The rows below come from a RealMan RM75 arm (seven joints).
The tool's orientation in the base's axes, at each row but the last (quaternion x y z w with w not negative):
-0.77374 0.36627 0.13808 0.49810
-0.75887 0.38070 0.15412 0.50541
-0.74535 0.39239 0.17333 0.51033
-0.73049 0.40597 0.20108 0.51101
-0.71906 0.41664 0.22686 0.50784
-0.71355 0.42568 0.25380 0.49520
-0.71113 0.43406 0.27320 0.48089
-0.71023 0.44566 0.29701 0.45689
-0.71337 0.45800 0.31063 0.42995
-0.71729 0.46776 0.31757 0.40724
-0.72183 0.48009 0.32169 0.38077
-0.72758 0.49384 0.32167 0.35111
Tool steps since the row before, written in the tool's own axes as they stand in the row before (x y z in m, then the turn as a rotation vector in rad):
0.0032 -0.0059 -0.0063 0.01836 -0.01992 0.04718
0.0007 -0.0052 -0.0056 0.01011 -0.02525 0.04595
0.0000 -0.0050 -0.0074 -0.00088 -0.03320 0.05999
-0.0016 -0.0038 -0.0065 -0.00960 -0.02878 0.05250
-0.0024 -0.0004 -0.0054 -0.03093 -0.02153 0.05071
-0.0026 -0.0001 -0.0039 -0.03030 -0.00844 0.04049
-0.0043 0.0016 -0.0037 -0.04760 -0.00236 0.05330
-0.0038 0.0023 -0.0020 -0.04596 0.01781 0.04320
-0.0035 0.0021 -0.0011 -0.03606 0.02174 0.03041
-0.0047 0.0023 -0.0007 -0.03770 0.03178 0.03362
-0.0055 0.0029 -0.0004 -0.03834 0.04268 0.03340
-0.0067 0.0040 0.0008 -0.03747 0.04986 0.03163
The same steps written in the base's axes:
0.0054 -0.0055 0.0050 0.03390 0.03795 -0.01925
0.0034 -0.0042 0.0054 0.03216 0.04140 -0.01014
0.0028 -0.0058 0.0062 0.03326 0.05984 -0.00382
0.0013 -0.0047 0.0059 0.02368 0.05575 0.00276
-0.0015 -0.0040 0.0041 0.00577 0.06098 0.01550
-0.0015 -0.0027 0.0036 -0.00576 0.04940 0.01247
-0.0036 -0.0021 0.0042 -0.01894 0.06635 0.01873
-0.0037 -0.0009 0.0031 -0.03634 0.05279 0.01372
-0.0032 -0.0001 0.0027 -0.03549 0.03666 0.00973
-0.0038 0.0008 0.0036 -0.04565 0.03784 0.00673
-0.0045 0.0014 0.0041 -0.05607 0.03523 0.00474
-0.0059 0.0029 0.0042 -0.06237 0.03143 0.00361

